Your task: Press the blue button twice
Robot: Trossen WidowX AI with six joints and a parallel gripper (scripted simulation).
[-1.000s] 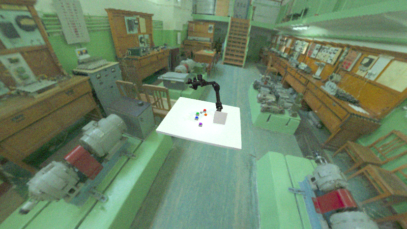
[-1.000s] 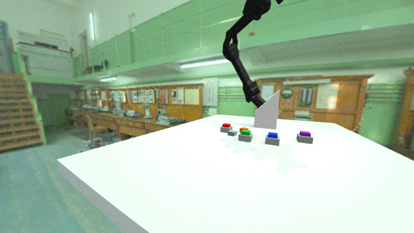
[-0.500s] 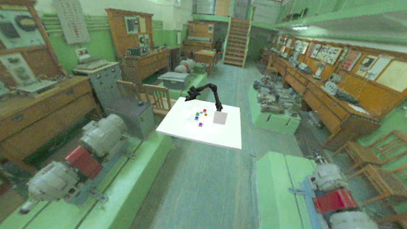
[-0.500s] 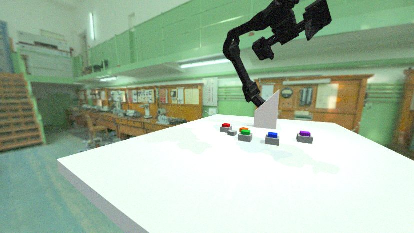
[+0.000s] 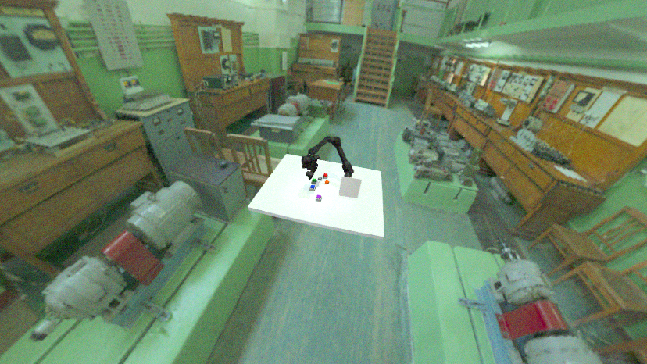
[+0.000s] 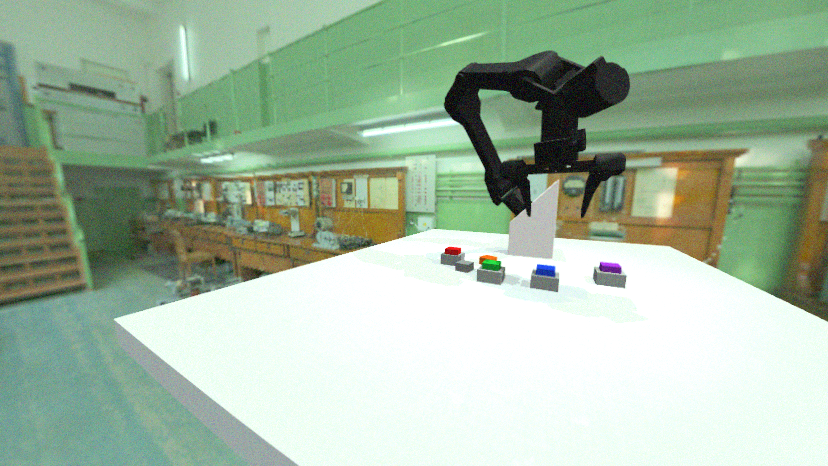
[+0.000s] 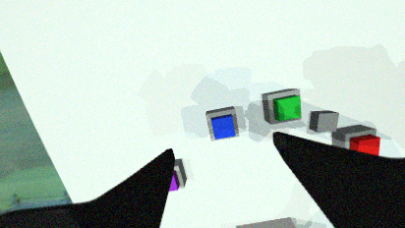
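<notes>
The blue button lies 100 mm below my gripper tip, 20 mm behind it and 10 mm to the right of it. Round my gripper tip: green button 110 mm to the right, 100 mm below, 20 mm behind; small grey block 170 mm to the right, 130 mm below, 60 mm behind; purple button 120 mm to the left, 100 mm below, 100 mm behind.
</notes>
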